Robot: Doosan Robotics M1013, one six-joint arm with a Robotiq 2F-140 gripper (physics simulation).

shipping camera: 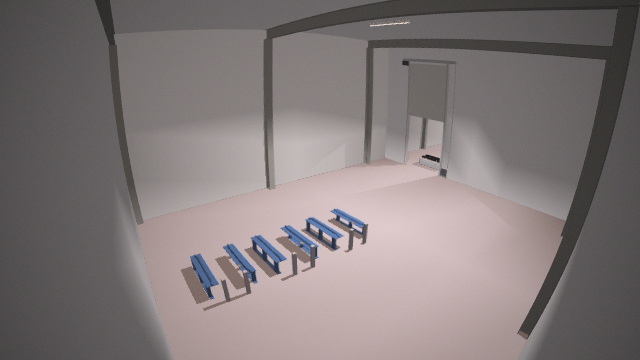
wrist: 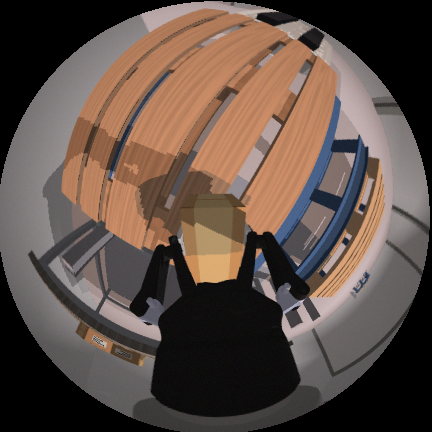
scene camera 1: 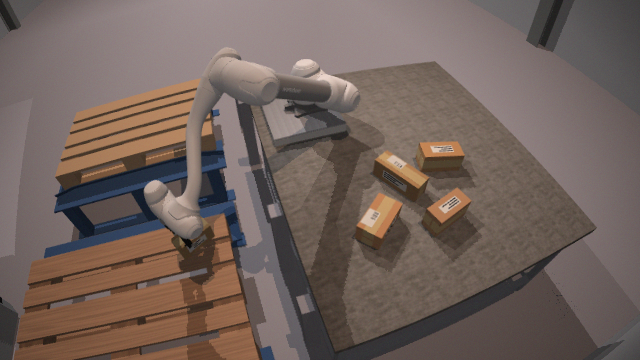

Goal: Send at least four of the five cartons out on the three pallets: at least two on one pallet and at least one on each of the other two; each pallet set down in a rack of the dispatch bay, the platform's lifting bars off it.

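Frame: origin at the arm's base, x back, y right, z up, level; millimetres.
Seen in the pictures: gripper, fingertip midpoint: (scene camera 1: 186, 245); arm's base, link origin: (scene camera 1: 307, 105).
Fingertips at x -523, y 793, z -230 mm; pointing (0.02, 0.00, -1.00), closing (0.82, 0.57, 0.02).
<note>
Offsets run from my fingertips to a thing's top centre. Level surfaces: height alone.
My gripper (scene camera 1: 188, 242) (wrist: 211, 223) is shut on a brown carton {dy -42, dx +23, dz +60 mm} (scene camera 1: 201, 242) (wrist: 213, 220), held over the edge of the near pallet (scene camera 1: 100, 306) (wrist: 200, 65) that faces the far pallet. Whether the carton touches the boards cannot be told. Four other cartons {dy -1269, dx -79, dz +282 mm} (scene camera 1: 440, 156) {dy -1020, dx -118, dz +272 mm} (scene camera 1: 401, 175) {dy -820, dx -302, dz +265 mm} (scene camera 1: 379, 220) {dy -1109, dx -375, dz +281 mm} (scene camera 1: 446, 211) lie on the table. The far pallet (scene camera 1: 100, 159) (wrist: 376, 220) rests on a blue rack (scene camera 1: 175, 166) and bears no carton. In the shipping view, blue racks (shipping camera: 270, 254) stand without pallets. A low platform (shipping camera: 430, 163) shows through the doorway.
The table {dz +178 mm} (scene camera 1: 500, 175) stands beside the pallets, with a dark rail along its near side. The robot's grey base plate (scene camera 1: 310, 131) is at its corner. Short grey posts (shipping camera: 294, 263) stand at the ends of the dispatch racks. A half-raised door (shipping camera: 427, 90) hangs in the doorway.
</note>
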